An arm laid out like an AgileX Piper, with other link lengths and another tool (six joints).
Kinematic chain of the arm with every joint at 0, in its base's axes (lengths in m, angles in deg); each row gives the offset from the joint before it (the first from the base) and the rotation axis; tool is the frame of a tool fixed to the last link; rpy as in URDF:
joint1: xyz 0 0 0.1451 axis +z
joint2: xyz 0 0 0 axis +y
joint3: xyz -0.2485 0 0.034 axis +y
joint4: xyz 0.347 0 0.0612 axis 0.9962 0 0.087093
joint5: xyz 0 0 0 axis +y
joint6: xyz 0.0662 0 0.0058 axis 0.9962 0 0.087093
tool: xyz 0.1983 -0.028 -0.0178 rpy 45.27 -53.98 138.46
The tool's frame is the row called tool.
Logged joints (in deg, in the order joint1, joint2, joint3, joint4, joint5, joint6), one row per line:
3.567 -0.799 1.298 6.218 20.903 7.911
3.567 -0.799 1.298 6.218 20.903 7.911
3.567 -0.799 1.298 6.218 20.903 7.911
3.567 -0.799 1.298 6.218 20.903 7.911
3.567 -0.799 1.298 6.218 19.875 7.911
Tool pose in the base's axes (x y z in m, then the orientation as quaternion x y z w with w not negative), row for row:
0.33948 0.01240 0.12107 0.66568 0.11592 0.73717 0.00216
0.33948 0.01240 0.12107 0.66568 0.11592 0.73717 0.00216
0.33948 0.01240 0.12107 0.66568 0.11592 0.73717 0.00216
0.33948 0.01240 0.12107 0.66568 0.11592 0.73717 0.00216
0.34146 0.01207 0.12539 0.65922 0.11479 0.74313 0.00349
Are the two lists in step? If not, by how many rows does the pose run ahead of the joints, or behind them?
They are in step.
